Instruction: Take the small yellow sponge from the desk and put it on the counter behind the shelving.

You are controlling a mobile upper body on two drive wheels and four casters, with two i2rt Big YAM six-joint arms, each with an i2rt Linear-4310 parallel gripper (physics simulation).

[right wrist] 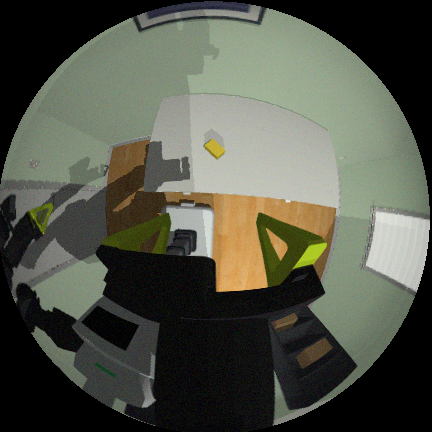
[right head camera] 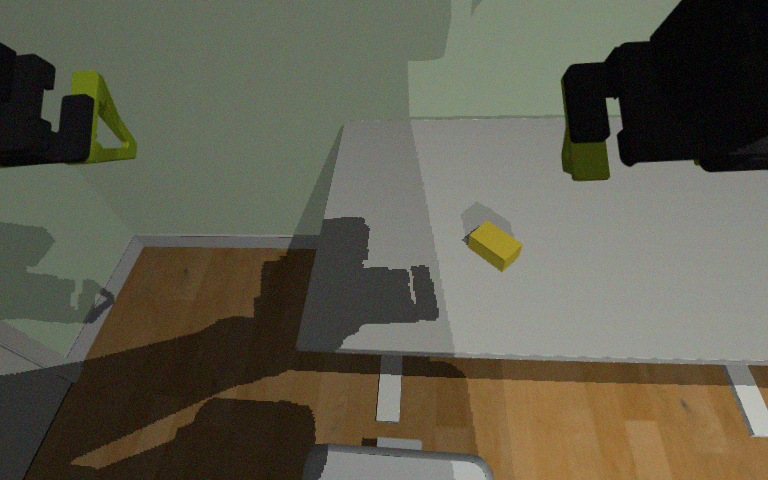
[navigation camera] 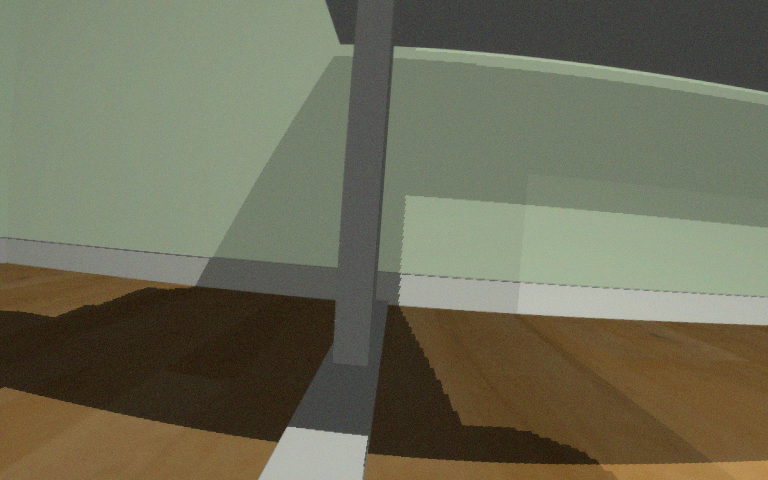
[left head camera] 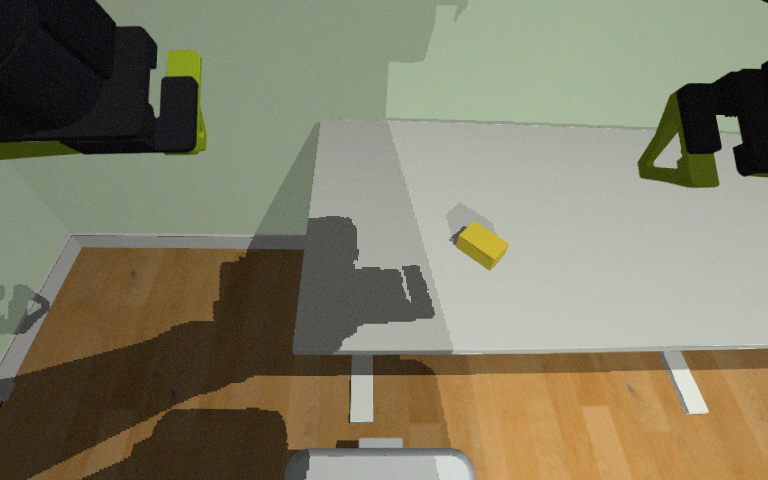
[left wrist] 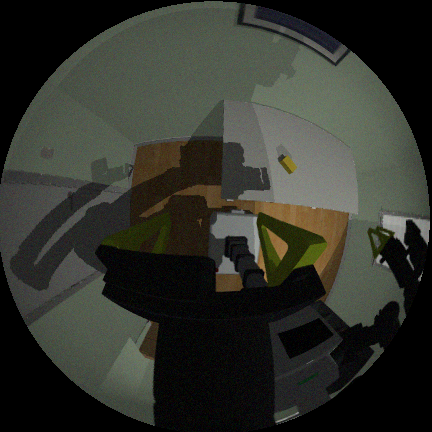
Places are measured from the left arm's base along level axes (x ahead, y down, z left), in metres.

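Where they show: left gripper, between the fingertips: [right wrist: 48, 205] [right head camera: 85, 154] [left head camera: 142, 143] [left wrist: 213, 216]; right gripper, between the fingertips: [right wrist: 213, 217] [right head camera: 629, 159] [left head camera: 692, 168] [left wrist: 372, 228].
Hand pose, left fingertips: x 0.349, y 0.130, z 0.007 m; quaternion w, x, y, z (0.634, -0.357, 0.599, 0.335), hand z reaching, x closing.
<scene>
Each offset is from my left fingertips to the centre of the thing. "spot": to the spot under its first point. Level surfaces: height alone.
The small yellow sponge @(dx +0.317, dy +0.537, dz -0.453 m) [left head camera: 481, 244] [right head camera: 493, 245] [left wrist: 287, 164] [right wrist: 215, 149] lies on the white desk @(dy +0.560 m) [left head camera: 566, 305] [right head camera: 594, 305] [left wrist: 320, 175] [right wrist: 280, 160], set at an angle, left of the desk's middle. My left gripper [left wrist: 213, 216] is open with nothing between its fingers; in the left head camera it hangs high at the upper left, beyond the desk's left edge. My right gripper [right wrist: 213, 217] is open and empty; in the head views it hangs high at the upper right, over the desk, apart from the sponge. The counter behind the shelving cannot be made out.
My base [left head camera: 379, 466] stands before the desk's front edge. A desk leg @(spot: dx +0.406, dy +0.987, dz -0.172 m) [navigation camera: 362, 169] rises close ahead in the navigation camera, its foot [navigation camera: 322, 455] reaching toward me. Walls stand behind and left of the desk. A dark shelf unit [right wrist: 310, 387] with brown boxes shows at the right wrist view's lower right.
</scene>
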